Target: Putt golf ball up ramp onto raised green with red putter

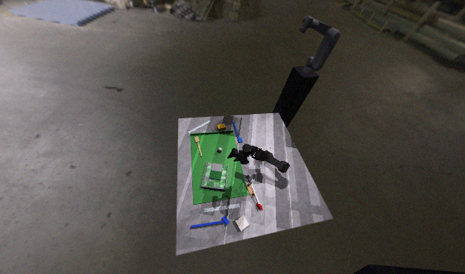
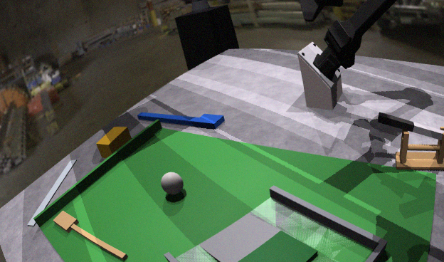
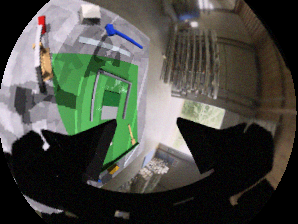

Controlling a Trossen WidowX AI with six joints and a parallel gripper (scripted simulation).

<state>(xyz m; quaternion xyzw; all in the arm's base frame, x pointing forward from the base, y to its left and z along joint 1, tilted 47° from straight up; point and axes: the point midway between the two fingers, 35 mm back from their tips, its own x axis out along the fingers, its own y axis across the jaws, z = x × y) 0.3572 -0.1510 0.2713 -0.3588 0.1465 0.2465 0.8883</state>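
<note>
Right now my gripper tip is 29 cm above the wooden stand, 18 cm to the right of it and 17 cm past it. From my gripper tip the other things lie so: green rail: 53 cm to the right, 31 cm below, 2 cm ahead; then golf ball: 31 cm below, 29 cm to the right; then yellow block: 58 cm to the right, 31 cm below, 10 cm behind.
</note>
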